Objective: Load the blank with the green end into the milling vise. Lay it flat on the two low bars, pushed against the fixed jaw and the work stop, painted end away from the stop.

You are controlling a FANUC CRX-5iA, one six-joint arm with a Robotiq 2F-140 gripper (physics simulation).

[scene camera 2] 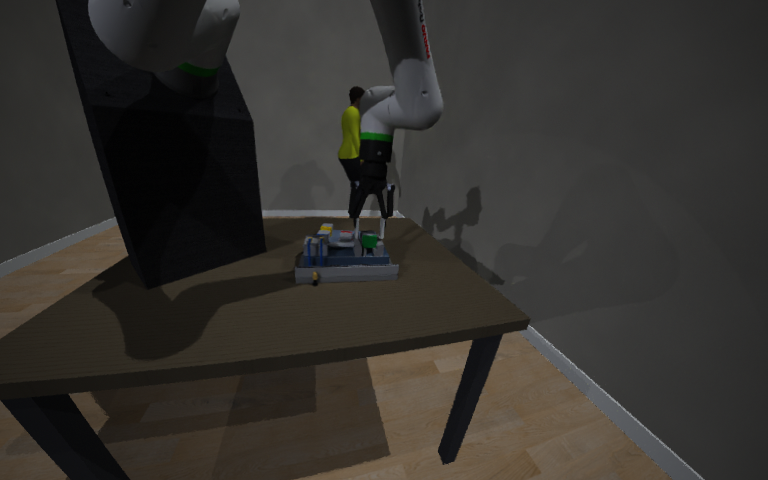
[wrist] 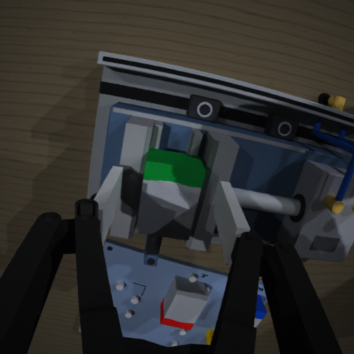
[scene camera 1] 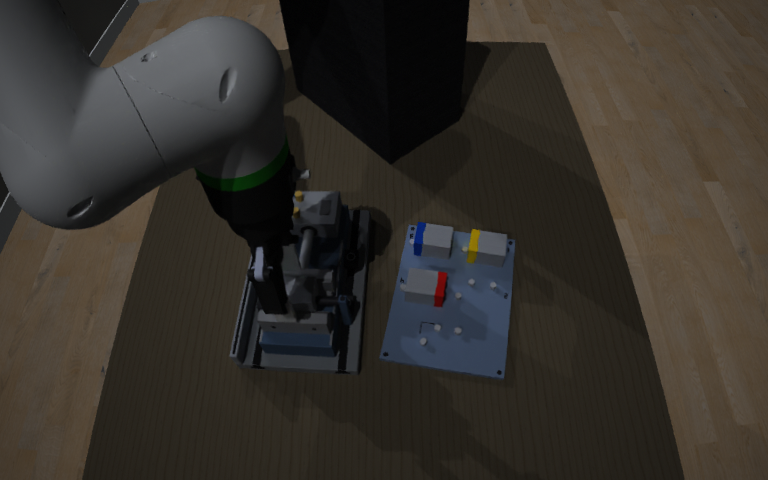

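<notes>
The green-ended blank [wrist: 172, 195] [scene camera 2: 369, 241] sits between the jaws of the milling vise [wrist: 260, 172] [scene camera 1: 298, 341]. Its green end points away from the work stop [wrist: 151, 257] [scene camera 1: 345, 309]. The fixed jaw [wrist: 135, 137] is left of it in the wrist view, the moving jaw [wrist: 221, 150] right. Ends of the two low bars [wrist: 158, 134] [wrist: 195, 142] show past the green end; its underside and any contact with bars, fixed jaw or stop are hidden. My gripper [wrist: 169, 189] [scene camera 2: 369, 229] is partly open and empty, its fingertips apart on either side of the blank and above the jaws.
A light blue board [scene camera 1: 441, 353] [wrist: 110, 285] beside the vise holds blanks with blue [scene camera 1: 434, 240], yellow [scene camera 1: 488, 247] and red [scene camera 1: 424, 285] ends, and several white pegs. A large dark block [scene camera 1: 376, 84] [scene camera 2: 186, 186] stands at the table's far side. Clamps [wrist: 204, 109] [wrist: 284, 128] stand along the vise.
</notes>
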